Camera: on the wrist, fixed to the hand. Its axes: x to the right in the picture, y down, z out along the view.
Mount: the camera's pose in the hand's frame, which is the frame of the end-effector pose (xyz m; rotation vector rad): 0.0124 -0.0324 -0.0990 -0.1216 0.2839 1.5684
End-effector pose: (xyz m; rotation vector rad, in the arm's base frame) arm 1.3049 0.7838 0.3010 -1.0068 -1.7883 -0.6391
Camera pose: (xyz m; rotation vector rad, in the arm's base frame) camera 1.3224 0.6945 0.3532 -1.8522 -0.3394 0.1401
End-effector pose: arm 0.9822 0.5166 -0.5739 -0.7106 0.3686 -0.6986
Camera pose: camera 0.9240 0.4440 -0.6223 -0.2520 1.0505 0.7320
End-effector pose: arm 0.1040 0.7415 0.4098 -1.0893 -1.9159 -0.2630
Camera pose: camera 0.1351 0.6746 0.4844 -2.1199 -0.4123 0.3466
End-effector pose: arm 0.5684 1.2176 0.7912 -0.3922 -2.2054 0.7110
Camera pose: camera 0.6332 1.2339 0.8721 -2.1910 -1.3084 1.1308
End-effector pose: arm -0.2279 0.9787 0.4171 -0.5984 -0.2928 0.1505
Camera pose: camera -0.1833 0.9024 0.3606 -0.8467 0.5136 1.5462
